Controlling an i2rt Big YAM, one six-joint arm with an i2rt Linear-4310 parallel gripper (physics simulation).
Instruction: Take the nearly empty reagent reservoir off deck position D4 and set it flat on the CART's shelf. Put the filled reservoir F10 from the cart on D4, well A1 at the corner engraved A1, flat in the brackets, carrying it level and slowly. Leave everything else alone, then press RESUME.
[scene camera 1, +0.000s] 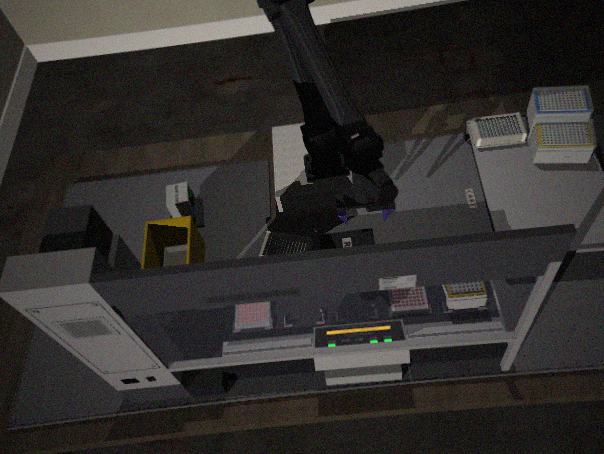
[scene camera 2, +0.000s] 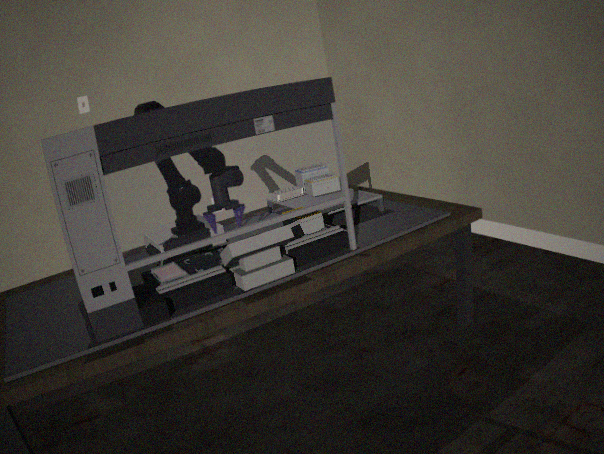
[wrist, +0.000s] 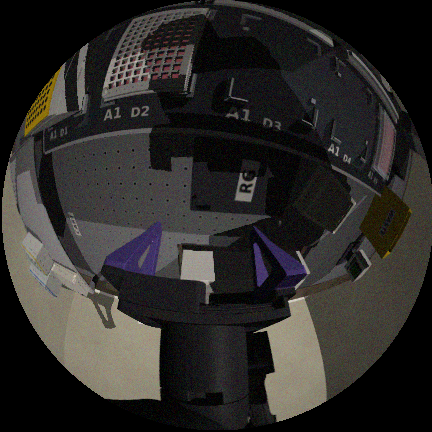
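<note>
Open and holding nothing, the gripper (scene camera 1: 365, 221) can be seen in the wrist view (wrist: 205, 227) as well. The scene also has a dark block marked RG (scene camera 1: 360, 237), visible again in the wrist view (wrist: 232, 176), and a dark gantry beam (scene camera 2: 140, 129).
</note>
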